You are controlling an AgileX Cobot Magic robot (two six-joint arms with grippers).
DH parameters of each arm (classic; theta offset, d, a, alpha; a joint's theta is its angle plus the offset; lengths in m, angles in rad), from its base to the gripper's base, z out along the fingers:
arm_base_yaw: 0 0.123 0 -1.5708
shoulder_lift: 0.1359 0 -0.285 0
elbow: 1.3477 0 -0.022 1.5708
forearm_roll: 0 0.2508 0 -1.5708
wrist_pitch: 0 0 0.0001 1.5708
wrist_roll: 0 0.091 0 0
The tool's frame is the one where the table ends.
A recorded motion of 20 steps. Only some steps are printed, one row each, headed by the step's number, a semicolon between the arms.
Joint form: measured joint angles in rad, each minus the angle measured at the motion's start. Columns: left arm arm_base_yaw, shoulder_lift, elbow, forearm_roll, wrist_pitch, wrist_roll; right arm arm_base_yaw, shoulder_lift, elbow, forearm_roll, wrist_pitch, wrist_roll.
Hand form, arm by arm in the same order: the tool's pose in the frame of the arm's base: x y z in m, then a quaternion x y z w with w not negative. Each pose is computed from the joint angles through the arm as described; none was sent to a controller.
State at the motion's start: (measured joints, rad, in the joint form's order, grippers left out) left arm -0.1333 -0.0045 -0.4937 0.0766 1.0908 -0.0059; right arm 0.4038 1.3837 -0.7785 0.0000 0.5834 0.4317
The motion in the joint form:
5: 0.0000 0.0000 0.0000 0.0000 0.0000 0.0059; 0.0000 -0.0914 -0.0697 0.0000 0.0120 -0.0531
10: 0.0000 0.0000 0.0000 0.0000 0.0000 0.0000; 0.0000 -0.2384 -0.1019 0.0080 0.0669 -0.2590
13: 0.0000 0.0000 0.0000 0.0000 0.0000 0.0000; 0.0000 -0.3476 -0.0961 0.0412 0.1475 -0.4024
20: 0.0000 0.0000 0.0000 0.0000 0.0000 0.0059; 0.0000 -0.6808 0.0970 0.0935 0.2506 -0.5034
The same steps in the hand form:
5: -0.0053 0.0070 0.2733 0.05532 0.85903 0.00435 0.50891; 0.2344 0.1001 0.2639 -0.01200 0.95249 0.11604 0.28135
10: -0.0053 0.0070 0.2733 0.05278 0.85919 0.00285 0.50892; 0.2121 0.0911 0.3064 -0.10536 0.92584 0.10644 0.34697
13: -0.0053 0.0070 0.2733 0.05278 0.85919 0.00285 0.50892; 0.1867 0.0825 0.3233 -0.16372 0.91291 0.09829 0.36074
20: -0.0053 0.0070 0.2733 0.05532 0.85903 0.00435 0.50891; 0.1113 0.0544 0.3104 -0.20162 0.89731 0.10801 0.37753

